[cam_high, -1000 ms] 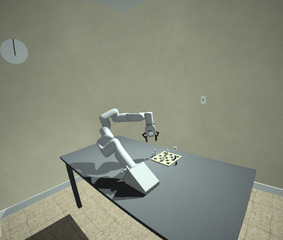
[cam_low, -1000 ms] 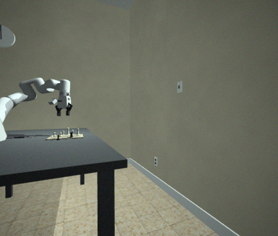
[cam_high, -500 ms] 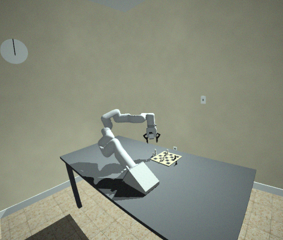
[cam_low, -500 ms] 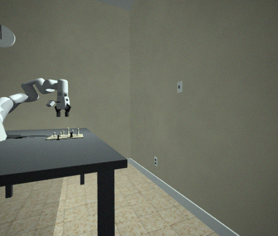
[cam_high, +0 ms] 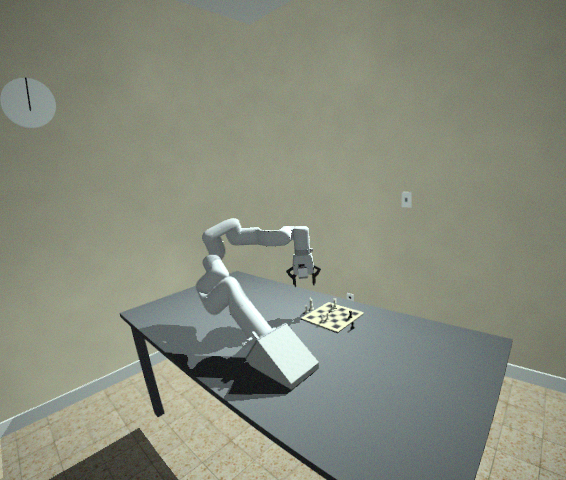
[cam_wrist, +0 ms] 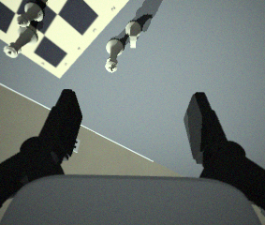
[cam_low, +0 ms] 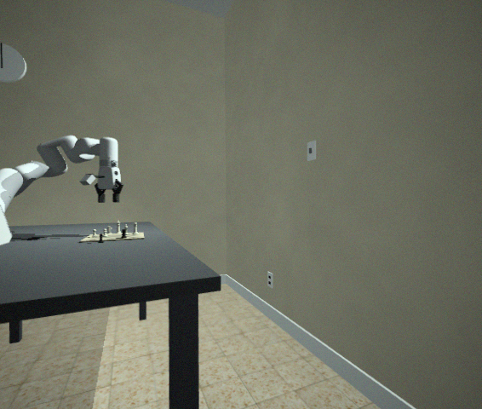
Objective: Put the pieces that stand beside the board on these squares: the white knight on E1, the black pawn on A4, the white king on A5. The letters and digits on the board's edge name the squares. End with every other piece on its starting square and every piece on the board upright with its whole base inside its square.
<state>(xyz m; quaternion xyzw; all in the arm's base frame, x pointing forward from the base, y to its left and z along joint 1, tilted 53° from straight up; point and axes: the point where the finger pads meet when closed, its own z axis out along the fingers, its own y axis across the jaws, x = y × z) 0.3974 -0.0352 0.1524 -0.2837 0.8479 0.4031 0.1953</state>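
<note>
Right now my hand is 130 mm above the white king and 40 mm short of it. Also, from my hand: black pawn: 280 mm to the right, 140 mm below, 30 mm behind; white knight: 140 mm below; chessboard: 160 mm below, 140 mm to the right, 20 mm ahead.
</note>
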